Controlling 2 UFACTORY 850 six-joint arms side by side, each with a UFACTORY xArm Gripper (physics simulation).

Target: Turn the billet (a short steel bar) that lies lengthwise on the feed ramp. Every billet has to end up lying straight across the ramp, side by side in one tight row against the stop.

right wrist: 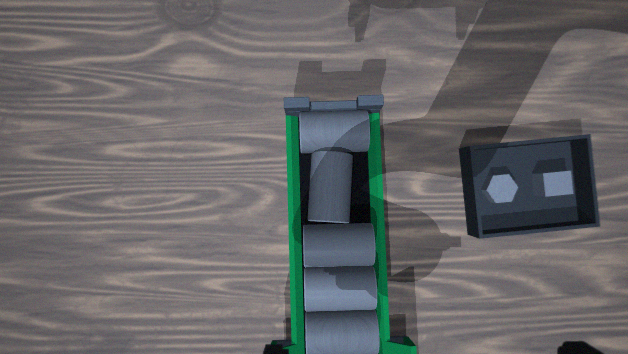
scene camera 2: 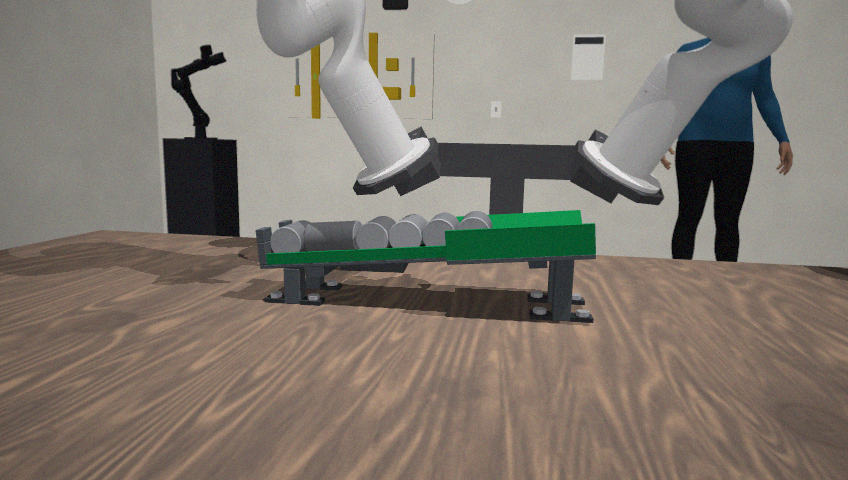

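The lengthwise billet (scene camera 2: 330,236) (right wrist: 331,186) lies along the feed ramp (scene camera 2: 520,243) (right wrist: 293,170), slightly skewed, with dark floor showing on both sides. One billet (scene camera 2: 286,239) (right wrist: 334,132) lies straight across against the stop (scene camera 2: 263,246) (right wrist: 333,105). The lengthwise billet's end meets it. On the other side, a crosswise billet (scene camera 2: 373,234) (right wrist: 339,245) lies at its end, followed by more crosswise billets (scene camera 2: 407,232) (right wrist: 340,289) side by side. My right gripper (right wrist: 429,348) is open, its fingertips wide apart at the bottom of the right wrist view. My left gripper does not show.
A dark tray (right wrist: 530,225) with a hexagonal piece (right wrist: 501,188) and a square piece (right wrist: 558,183) stands right of the ramp in the right wrist view. In the scene view, the arms are mounted on a dark stand (scene camera 2: 505,160) behind the ramp, and a person (scene camera 2: 714,118) stands at the right.
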